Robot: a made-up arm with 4 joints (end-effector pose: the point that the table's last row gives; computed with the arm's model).
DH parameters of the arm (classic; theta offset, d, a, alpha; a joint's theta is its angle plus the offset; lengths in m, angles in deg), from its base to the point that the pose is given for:
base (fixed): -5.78 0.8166 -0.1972 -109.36
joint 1: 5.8 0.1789 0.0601 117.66
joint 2: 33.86 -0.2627 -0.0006 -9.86
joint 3: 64.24 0.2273 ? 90
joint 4: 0 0.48 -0.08 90
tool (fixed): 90 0.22 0 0
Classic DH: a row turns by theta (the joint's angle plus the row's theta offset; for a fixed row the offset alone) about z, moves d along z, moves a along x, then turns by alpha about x.
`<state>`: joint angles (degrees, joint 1 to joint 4).
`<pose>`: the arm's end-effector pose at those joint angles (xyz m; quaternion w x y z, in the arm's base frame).
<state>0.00 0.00 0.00 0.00</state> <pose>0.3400 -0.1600 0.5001 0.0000 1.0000 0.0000 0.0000</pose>
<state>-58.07 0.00 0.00 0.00</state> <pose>0.3895 0.0443 1.0929 0.0461 0.8743 0.1609 0.4556</pose>
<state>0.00 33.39 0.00 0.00</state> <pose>0.4677 0.1598 0.5405 0.0213 -0.9579 -0.2830 -0.0443</pose>
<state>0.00 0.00 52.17 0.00</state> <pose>0.4545 0.3660 0.5001 0.0001 0.8981 0.4397 0.0000</pose>
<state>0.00 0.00 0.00 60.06</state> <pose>0.3400 0.0707 0.5410 0.5004 -0.8658 0.0000 0.0000</pose>
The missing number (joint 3, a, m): -0.3
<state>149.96 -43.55 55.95 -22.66</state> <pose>-0.9155 0.1249 0.7808 0.1638 -0.2728 0.1014 0.9426</pose>
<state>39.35 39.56 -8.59 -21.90</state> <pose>0.2172 -0.0397 0.2128 0.0479 0.9596 0.1727 -0.2167</pose>
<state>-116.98 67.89 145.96 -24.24</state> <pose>0.2881 0.1421 0.2595 0.6423 -0.6241 0.4121 -0.1674</pose>
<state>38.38 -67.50 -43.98 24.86</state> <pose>-0.6687 -0.0249 0.8279 0.1955 0.4812 -0.8501 -0.0873</pose>
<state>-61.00 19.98 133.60 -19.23</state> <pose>-0.2556 0.7465 0.3338 0.4846 -0.0580 0.8421 0.2295</pose>
